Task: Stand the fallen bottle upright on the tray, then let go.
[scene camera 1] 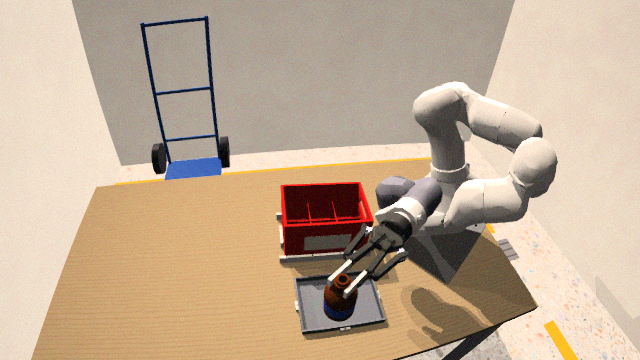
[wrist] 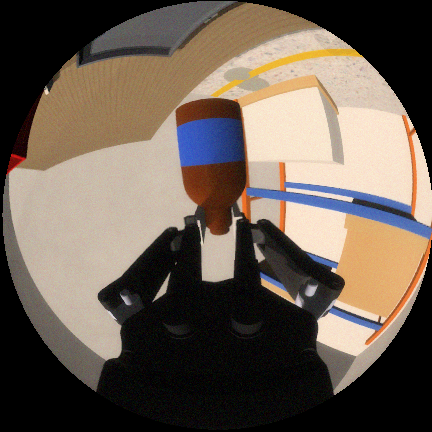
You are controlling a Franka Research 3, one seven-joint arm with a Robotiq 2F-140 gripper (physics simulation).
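Observation:
The brown bottle with a blue band is held by its neck, mouth end up and base end down. My gripper is shut on the bottle's neck. It reaches in from the right and back. In scene camera 1 the bottle overlaps the grey tray. In the wrist view the tray shows apart from the bottle's base, and the bottle appears to be held above it. The bottle's exact tilt and its height over the tray are hard to tell.
A red crate with dividers stands behind the tray, with pale rails along it. The wooden table carries both. A blue hand truck stands behind the table. A rack with blue beams shows in the wrist view.

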